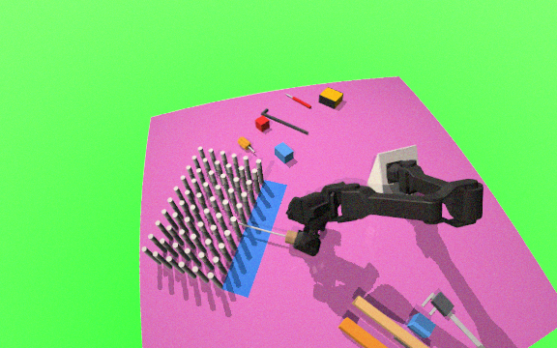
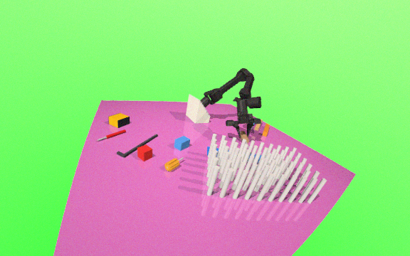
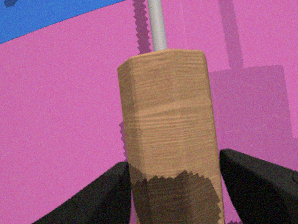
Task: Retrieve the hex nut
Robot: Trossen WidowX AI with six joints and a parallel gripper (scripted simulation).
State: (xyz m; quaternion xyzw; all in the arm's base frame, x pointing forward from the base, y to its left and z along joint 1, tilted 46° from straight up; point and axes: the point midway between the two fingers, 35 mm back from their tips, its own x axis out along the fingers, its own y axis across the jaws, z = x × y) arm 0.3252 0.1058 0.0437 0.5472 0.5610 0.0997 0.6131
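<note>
Now: the blue taped strip 12 cm ahead of my gripper tip, 7 cm to the right of it and 4 cm below it. Round my gripper tip: red cube: 1 cm ahead, 52 cm to the right, 2 cm below; wooden-handled tool: 9 cm ahead, 5 cm to the right; orange-handled tool: 9 cm ahead, 43 cm to the right, 2 cm below.
</note>
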